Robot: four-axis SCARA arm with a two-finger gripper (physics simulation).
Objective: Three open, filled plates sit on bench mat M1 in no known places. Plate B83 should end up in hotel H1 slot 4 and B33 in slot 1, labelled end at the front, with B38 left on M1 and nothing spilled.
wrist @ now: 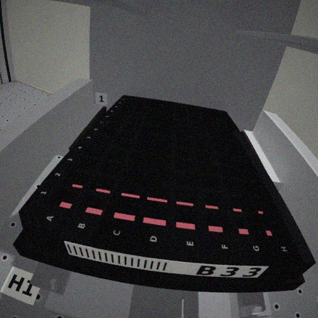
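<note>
Plate B33 (165, 155) fills the middle of the wrist view, with a dark top, pink liquid in two rows of wells near the lettered end, and a white barcode label reading B33 on the near edge. No spilled liquid shows. My gripper (176, 108) is shut on it, with grey fingers along its left and right sides. A small tag reading 1 (101, 98) shows just beyond the plate's far left corner. A white sign reading H1 (20, 285) shows below the near left corner. The plate's height against the slot and what lies under it are hidden. Plates B83 and B38 do not show.
A pale panel (50, 45) stands at the back left, and another pale panel (300, 85) at the right. A grey wall (185, 55) rises behind the plate. Perforated surface (22, 107) shows at the far left, and dotted holes show below the plate.
</note>
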